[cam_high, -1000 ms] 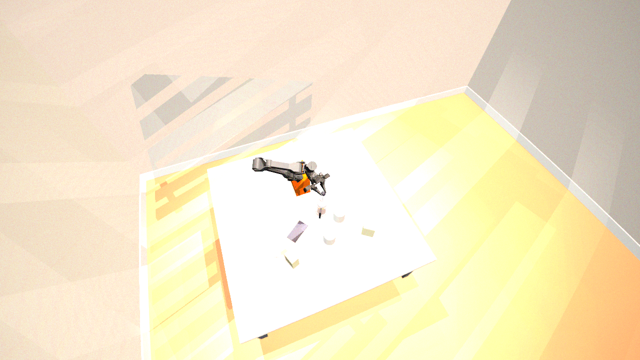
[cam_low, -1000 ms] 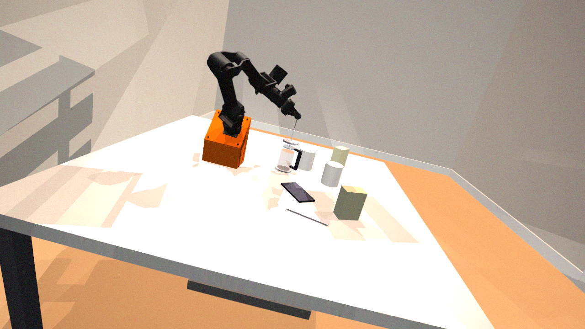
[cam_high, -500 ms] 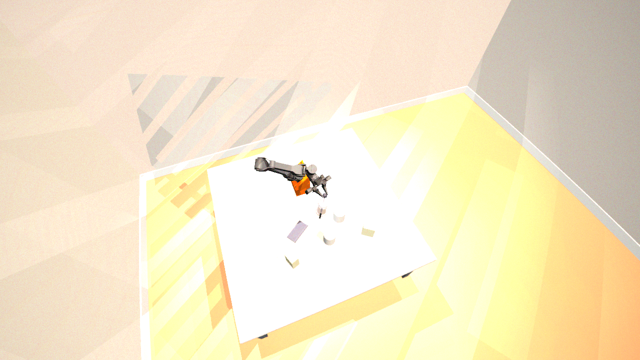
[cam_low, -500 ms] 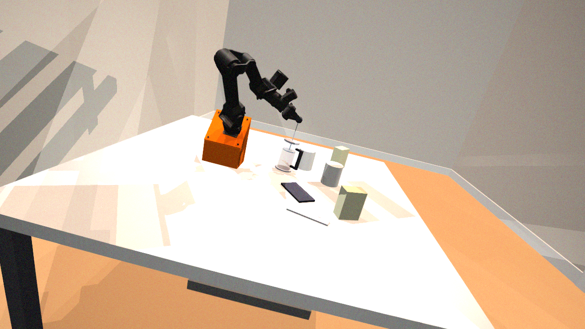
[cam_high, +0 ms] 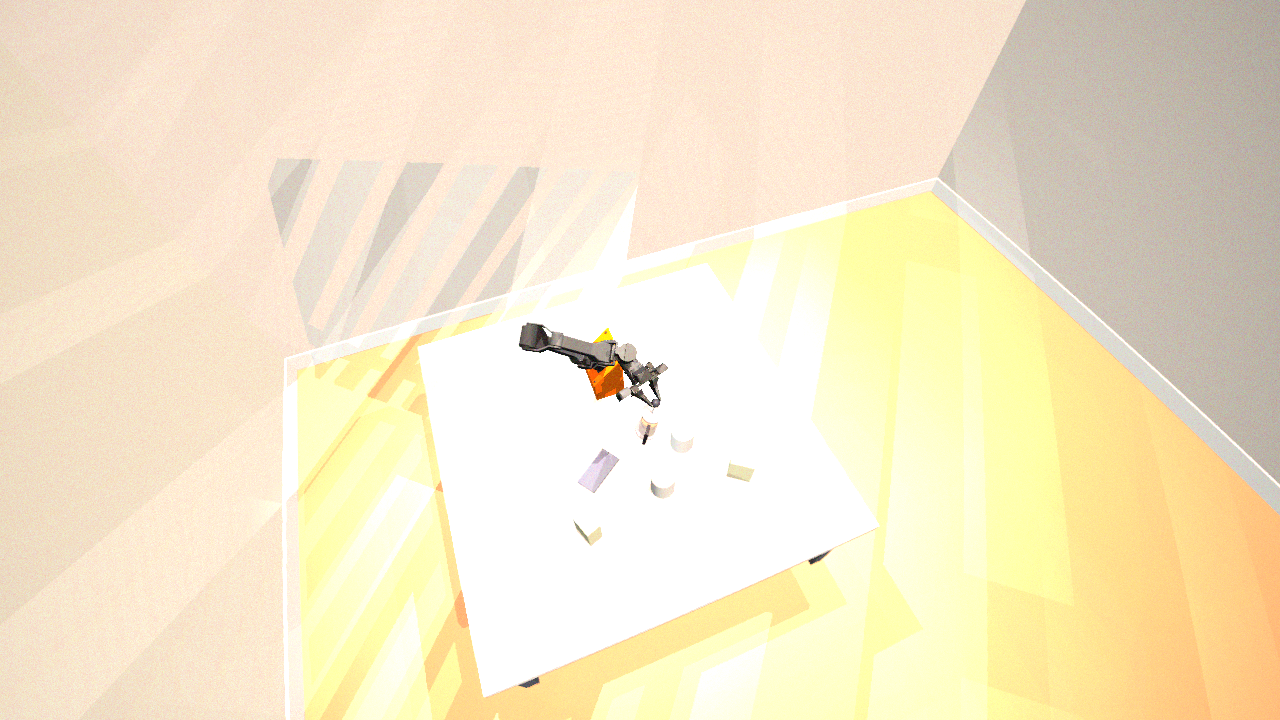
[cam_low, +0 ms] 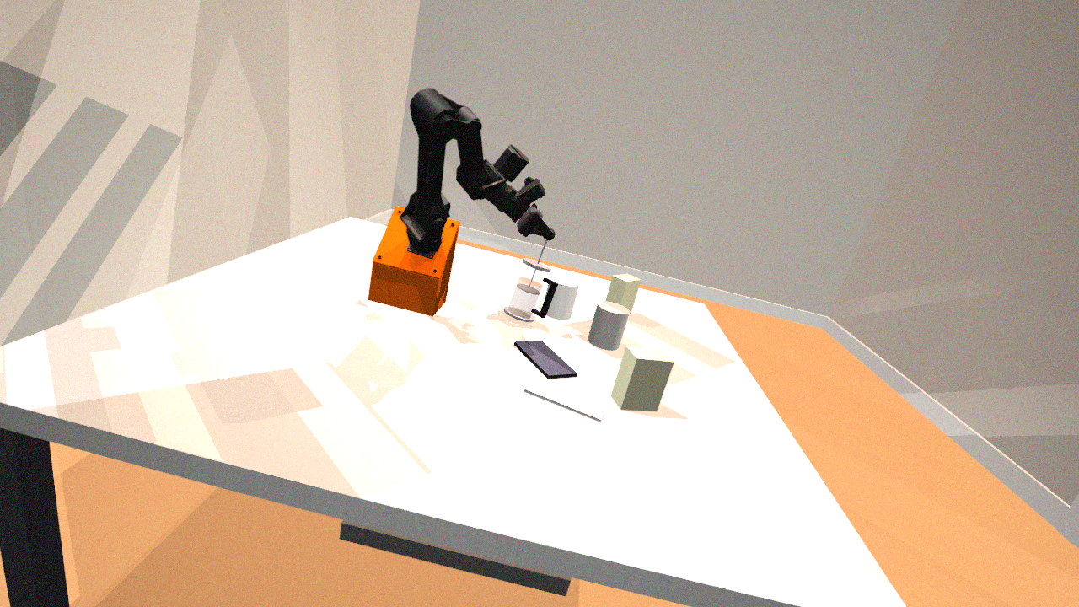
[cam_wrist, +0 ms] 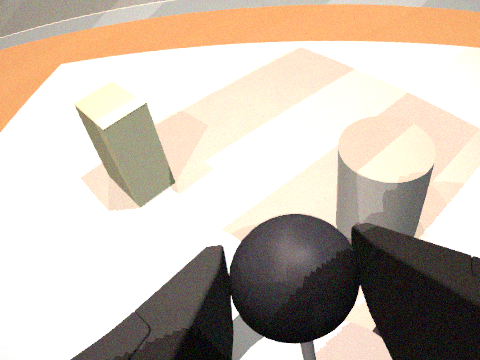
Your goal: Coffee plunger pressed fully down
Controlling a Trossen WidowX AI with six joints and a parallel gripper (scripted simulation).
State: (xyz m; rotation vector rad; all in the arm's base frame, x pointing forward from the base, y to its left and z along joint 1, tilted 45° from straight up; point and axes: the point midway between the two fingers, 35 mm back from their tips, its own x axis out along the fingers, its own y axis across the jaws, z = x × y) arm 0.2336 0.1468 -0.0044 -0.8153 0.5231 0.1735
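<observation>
My gripper tip is 2 cm to the left of the glass coffee press and 11 cm above it. Round my gripper tip: dark flat slab 7 cm ahead, 23 cm to the right, 22 cm below.
</observation>
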